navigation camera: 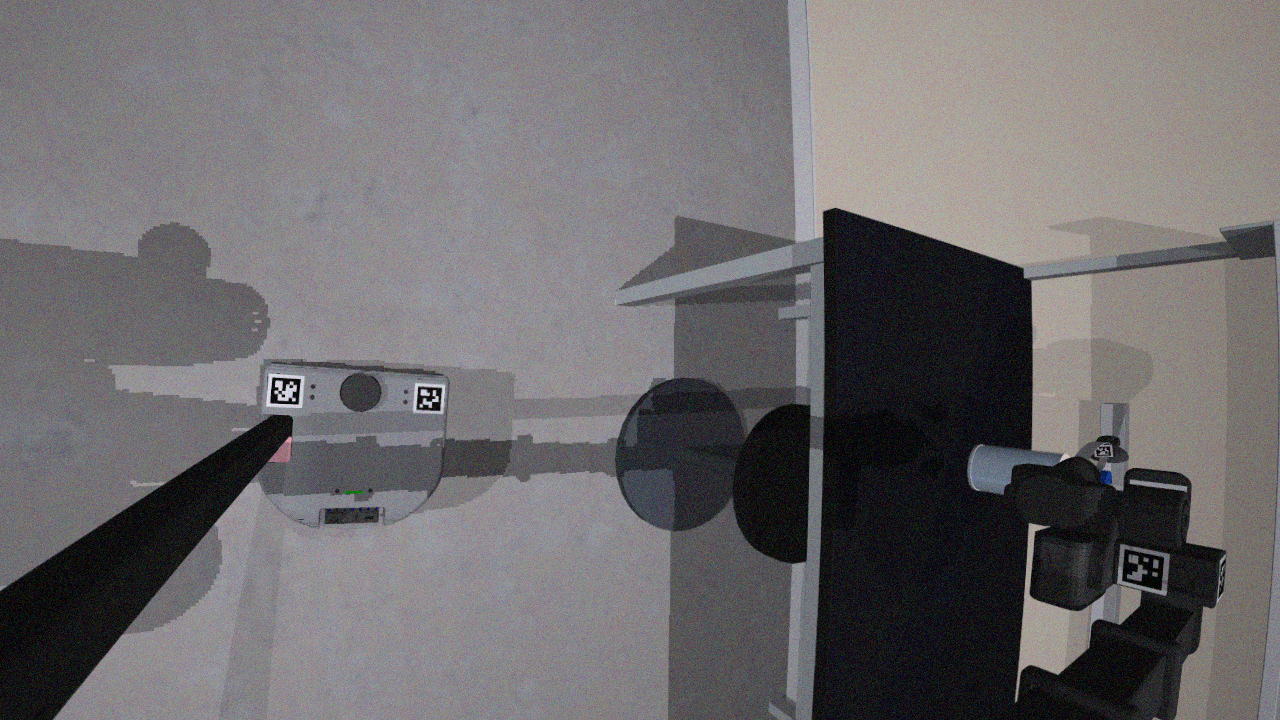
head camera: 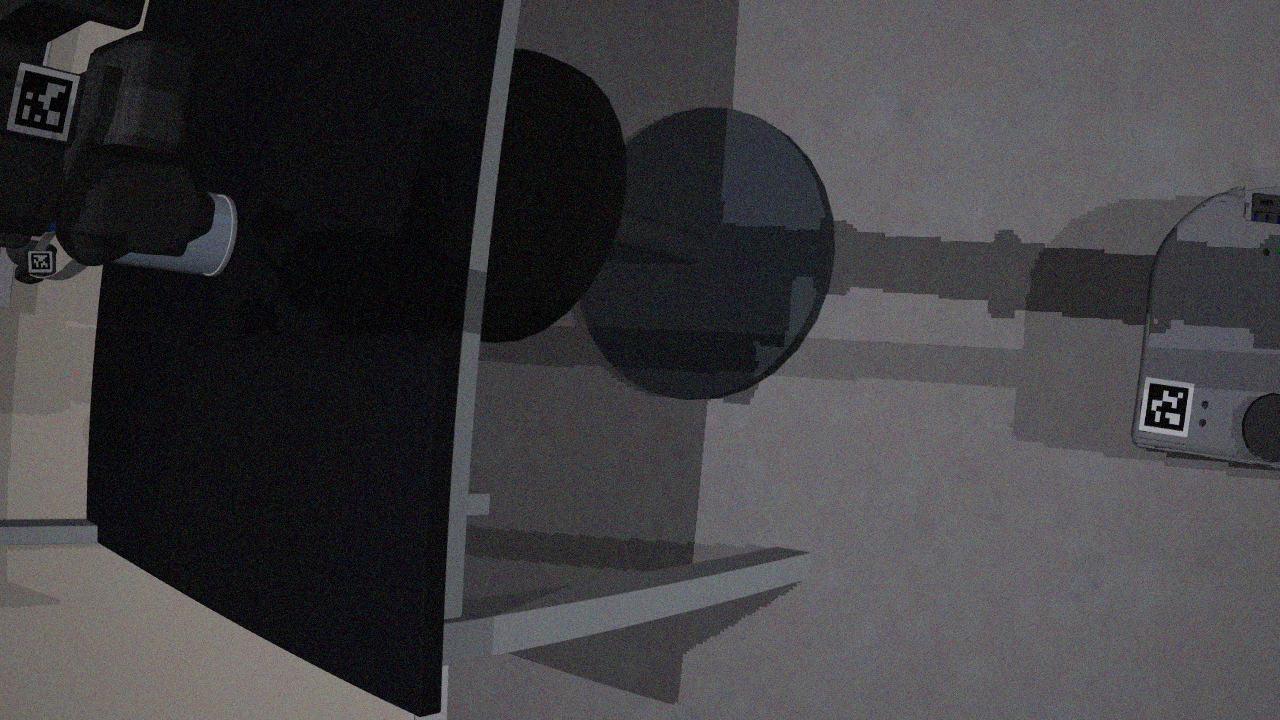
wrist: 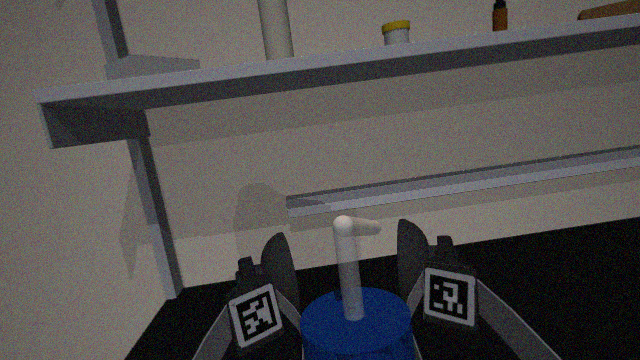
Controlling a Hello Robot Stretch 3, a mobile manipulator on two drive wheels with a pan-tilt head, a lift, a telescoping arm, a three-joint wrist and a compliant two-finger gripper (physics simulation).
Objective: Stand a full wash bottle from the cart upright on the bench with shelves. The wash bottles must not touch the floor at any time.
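Places are measured from the robot's base along level axes (x down, y right, z back), in metres.
Pixels of known places: gripper, fingertip midpoint: (wrist: 343,252); robot's base at its link origin: (navigation camera: 359,390) (head camera: 1269,424).
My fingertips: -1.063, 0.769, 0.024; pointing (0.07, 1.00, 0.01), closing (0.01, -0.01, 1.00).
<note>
For each thing: its top centre in the pictures, then the offset to it from my fingertips, as dx, dy, dz. "pt": a spot on its surface instead. Level surfaces: height alone.
- blue cap at a spot on its surface: (wrist: 357,320) pt -0.018, -0.086, -0.001
- whitish bent nozzle at a spot on its surface: (wrist: 348,270) pt -0.033, -0.086, -0.001
- black bench top at its surface level: dx +0.300
- beige cylinder at a spot on its surface: (wrist: 277,32) pt -0.225, +0.444, -0.055
- yellow-lidded jar at its top centre: (wrist: 395,24) -0.217, +0.468, +0.158
- amber bottle at a spot on its surface: (wrist: 499,19) pt -0.199, +0.461, +0.341
A wash bottle has a pale blue-grey body (head camera: 192,250) (navigation camera: 1006,468), a blue cap (wrist: 357,320) and a whitish bent nozzle (wrist: 348,270). My gripper (wrist: 343,252) is shut on this bottle around its upper part, one finger on each side. The bottle looks about upright, base down, over the wall side of the black bench top (head camera: 268,447) (navigation camera: 913,358) (wrist: 550,280). The dark wrist partly covers it in the head and navigation views. Whether its base touches the bench top cannot be told. The cart does not show in these views.
A shelf (wrist: 320,61) above the bench bears a beige cylinder (wrist: 277,32), a yellow-lidded jar (wrist: 396,34) and an amber bottle (wrist: 499,19). A rail (wrist: 450,189) runs below it. A black disc (head camera: 554,197) (navigation camera: 774,483) and a blue-grey disc (head camera: 769,179) (navigation camera: 680,456) are at the bench front.
</note>
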